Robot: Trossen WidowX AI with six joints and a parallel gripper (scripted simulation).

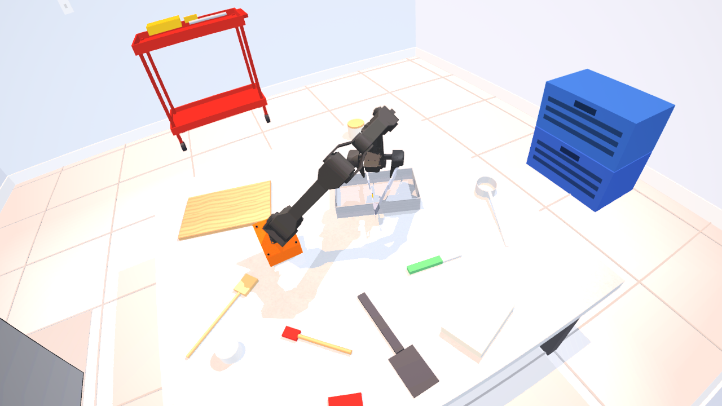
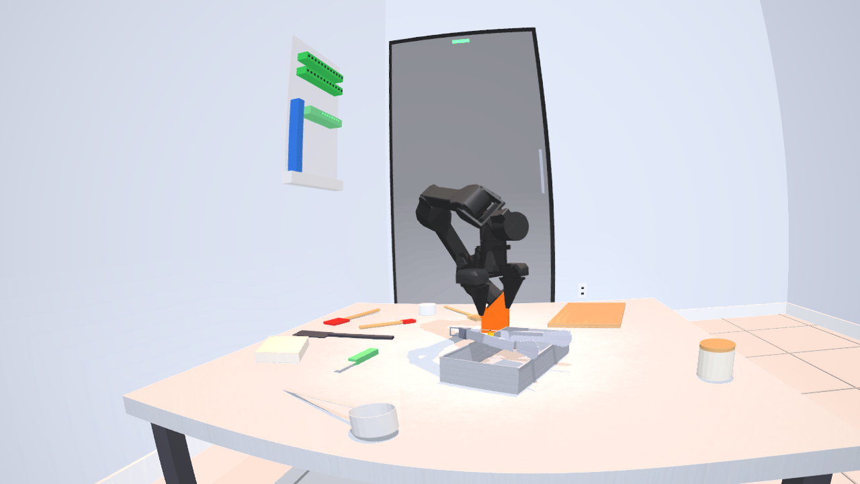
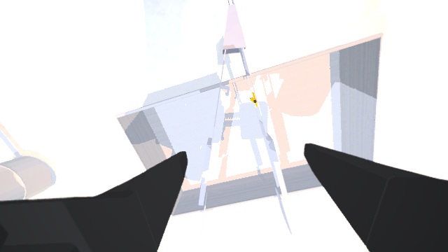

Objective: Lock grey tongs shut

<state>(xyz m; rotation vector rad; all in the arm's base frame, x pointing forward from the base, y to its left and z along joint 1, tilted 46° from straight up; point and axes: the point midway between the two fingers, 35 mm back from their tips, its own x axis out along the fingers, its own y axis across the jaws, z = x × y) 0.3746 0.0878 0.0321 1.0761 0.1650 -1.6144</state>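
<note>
Right now the yellow lock piece is 60 mm below my gripper tip, 30 mm behind it and 10 mm to the right of it. Round my gripper tip: grey roasting tin: 100 mm below, 40 mm to the left, 10 mm ahead; green-handled tool: 330 mm to the right, 120 mm below, 40 mm ahead; lidded jar: 490 mm to the left, 140 mm ahead, 90 mm below.
</note>
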